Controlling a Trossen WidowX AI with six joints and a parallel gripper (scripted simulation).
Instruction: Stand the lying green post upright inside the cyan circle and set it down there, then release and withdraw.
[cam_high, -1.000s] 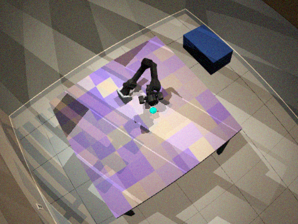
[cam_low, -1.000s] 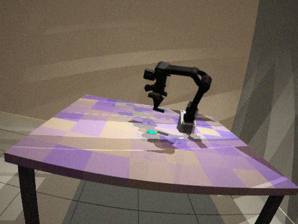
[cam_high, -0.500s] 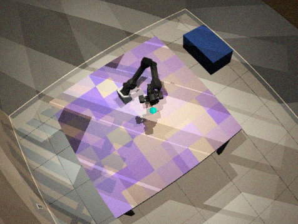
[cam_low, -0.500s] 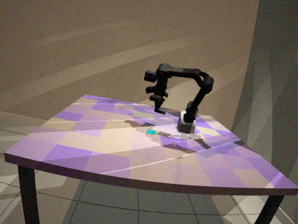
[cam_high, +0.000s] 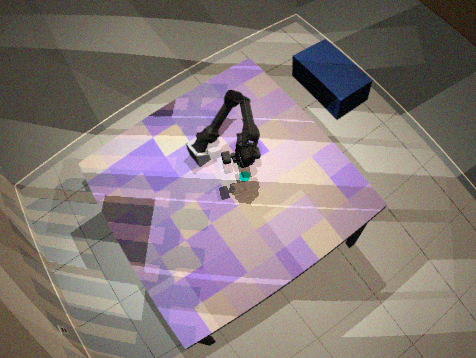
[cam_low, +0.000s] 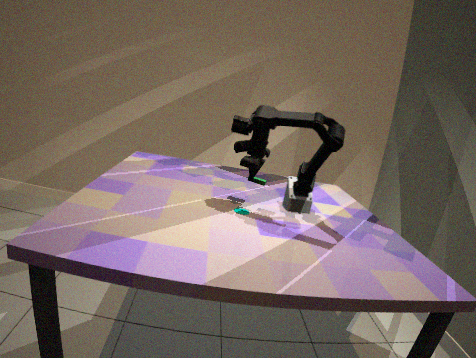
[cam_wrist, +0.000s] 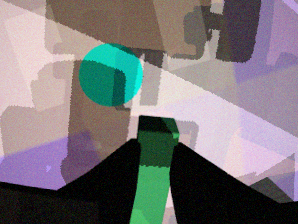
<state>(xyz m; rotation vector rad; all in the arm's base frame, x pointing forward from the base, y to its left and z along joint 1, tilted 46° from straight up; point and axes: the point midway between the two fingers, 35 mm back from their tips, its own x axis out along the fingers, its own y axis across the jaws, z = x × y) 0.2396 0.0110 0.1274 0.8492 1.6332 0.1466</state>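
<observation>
Now: the cyan circle 10 mm ahead of my gripper tip, 10 mm to the left of it and 130 mm below it. Also, from my gripper tip: green post 20 mm behind, 10 mm to the left.
</observation>
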